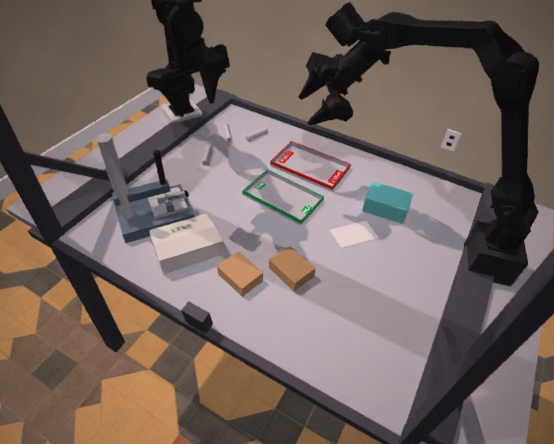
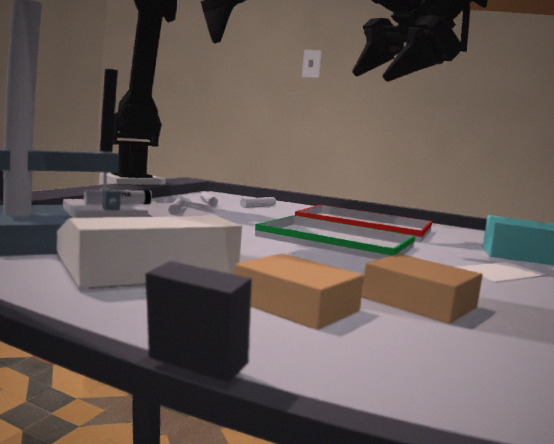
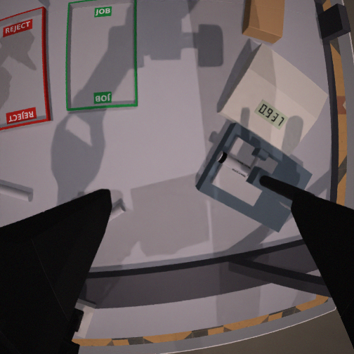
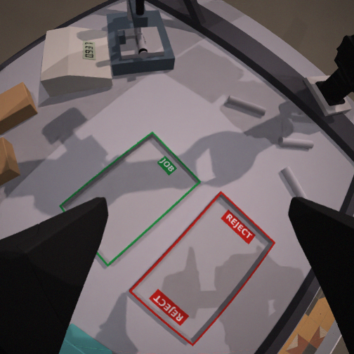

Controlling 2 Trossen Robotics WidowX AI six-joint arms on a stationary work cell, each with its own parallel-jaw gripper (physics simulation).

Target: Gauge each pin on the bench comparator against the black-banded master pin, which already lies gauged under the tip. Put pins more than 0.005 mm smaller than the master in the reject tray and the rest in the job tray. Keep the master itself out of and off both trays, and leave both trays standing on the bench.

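The black-banded master pin [image 1: 167,197] [image 2: 120,196] [image 3: 241,164] [image 4: 141,43] lies on the comparator [image 1: 137,231] [image 2: 75,161] [image 3: 270,215] [image 4: 150,65] under the tip. The readout box [image 1: 187,246] [image 2: 160,255] [image 3: 295,87] [image 4: 65,65] shows 0.937. Three plain pins [image 1: 207,155] [image 1: 227,133] [image 1: 257,135] lie on the bench behind the trays' left ends. The green job tray [image 1: 272,206] [image 3: 136,55] [image 4: 107,169] and red reject tray [image 1: 302,175] [image 3: 47,65] [image 4: 175,242] are empty. My left gripper [image 1: 197,106] [image 3: 204,200] is open above the bench's back left. My right gripper [image 1: 306,110] [image 2: 371,77] [image 4: 200,206] is open above the trays.
Two orange-brown blocks [image 1: 240,272] [image 1: 292,267] stand right of the readout box. A teal block [image 1: 387,201] and a white card [image 1: 354,234] lie right of the trays. A dark block [image 1: 197,316] [image 2: 197,320] stands at the front edge. The comparator's tall column [image 1: 115,175] rises at the left.
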